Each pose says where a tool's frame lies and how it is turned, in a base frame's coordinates. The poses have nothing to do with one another.
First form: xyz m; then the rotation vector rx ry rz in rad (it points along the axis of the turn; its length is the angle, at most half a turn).
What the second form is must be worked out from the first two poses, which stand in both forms.
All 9 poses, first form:
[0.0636, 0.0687, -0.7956, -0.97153, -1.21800, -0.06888]
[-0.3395, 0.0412, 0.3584, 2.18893, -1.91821, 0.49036]
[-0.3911, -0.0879, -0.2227, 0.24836, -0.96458, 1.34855]
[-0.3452, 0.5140, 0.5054, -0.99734, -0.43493, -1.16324]
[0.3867, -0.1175, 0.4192, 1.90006, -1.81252, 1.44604]
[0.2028, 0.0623, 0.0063, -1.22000, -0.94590, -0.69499]
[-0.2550, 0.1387, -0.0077, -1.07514, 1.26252, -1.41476]
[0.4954, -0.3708, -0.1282, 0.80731, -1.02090, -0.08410]
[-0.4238, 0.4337, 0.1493, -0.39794, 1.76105, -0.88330]
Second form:
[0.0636, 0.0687, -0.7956, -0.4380, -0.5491, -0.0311, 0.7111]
[-0.3395, 0.0412, 0.3584, 0.7383, -0.6470, 0.1654, 0.0949]
[-0.3911, -0.0879, -0.2227, 0.1101, -0.4278, 0.5980, 0.6688]
[-0.3452, 0.5140, 0.5054, -0.4476, -0.1952, -0.5221, 0.6993]
[0.3867, -0.1175, 0.4192, 0.6322, -0.6031, 0.4811, 0.0719]
[0.2028, 0.0623, 0.0063, -0.5397, -0.4185, -0.3075, 0.6626]
[-0.2550, 0.1387, -0.0077, -0.4373, 0.5135, -0.5754, 0.4626]
[0.4954, -0.3708, -0.1282, 0.3756, -0.4750, -0.0391, 0.7948]
[-0.4238, 0.4337, 0.1493, -0.1671, 0.7396, -0.3710, 0.5361]

